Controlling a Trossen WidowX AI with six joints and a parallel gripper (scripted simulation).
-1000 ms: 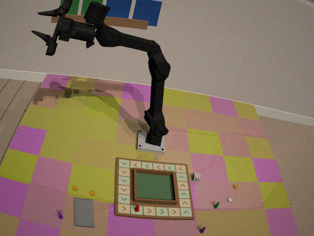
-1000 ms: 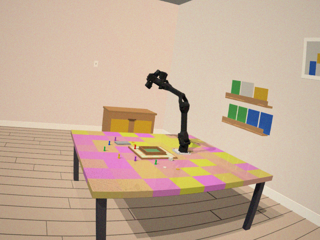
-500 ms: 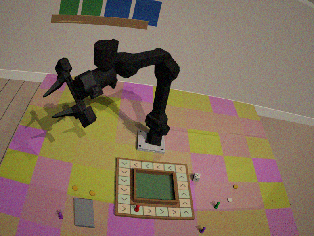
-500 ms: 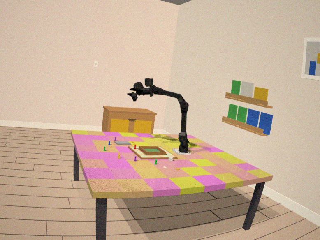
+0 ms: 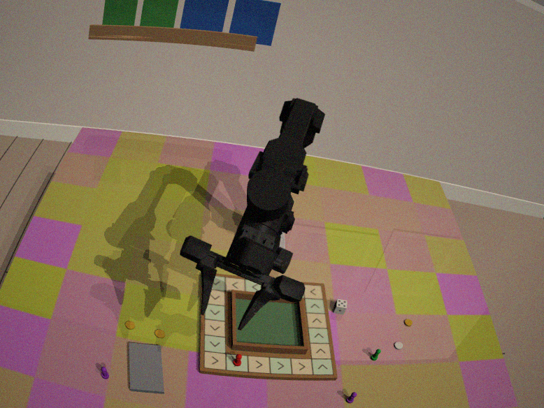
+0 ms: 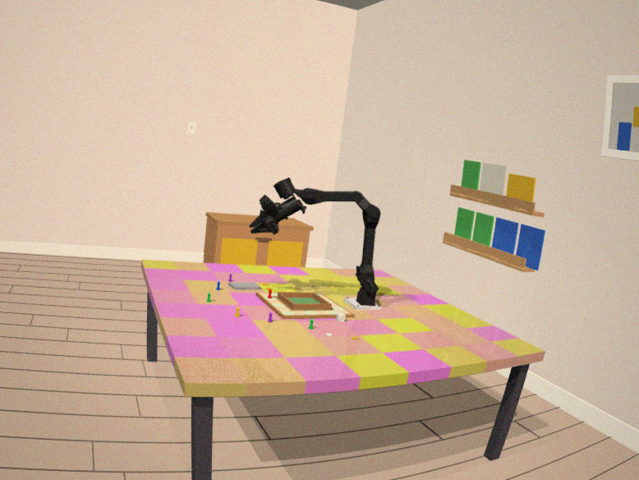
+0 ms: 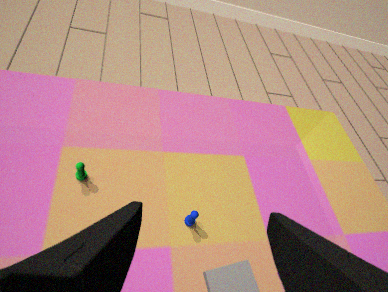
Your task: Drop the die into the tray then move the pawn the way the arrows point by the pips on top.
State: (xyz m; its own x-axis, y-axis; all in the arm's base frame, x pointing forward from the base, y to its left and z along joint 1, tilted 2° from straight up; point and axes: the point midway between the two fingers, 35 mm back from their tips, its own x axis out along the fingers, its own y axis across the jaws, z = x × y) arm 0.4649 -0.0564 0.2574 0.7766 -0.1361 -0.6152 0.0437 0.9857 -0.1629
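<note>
Right now my gripper tip is 320 mm past the white die, 250 mm to the right of it and 250 mm above it. From my gripper tip the other things lie so: grey slab 260 mm below, 140 mm to the right, 20 mm behind; green dice tray 260 mm below, 220 mm behind, 90 mm to the left; red pawn 240 mm below, 90 mm behind, 40 mm to the left.
</note>
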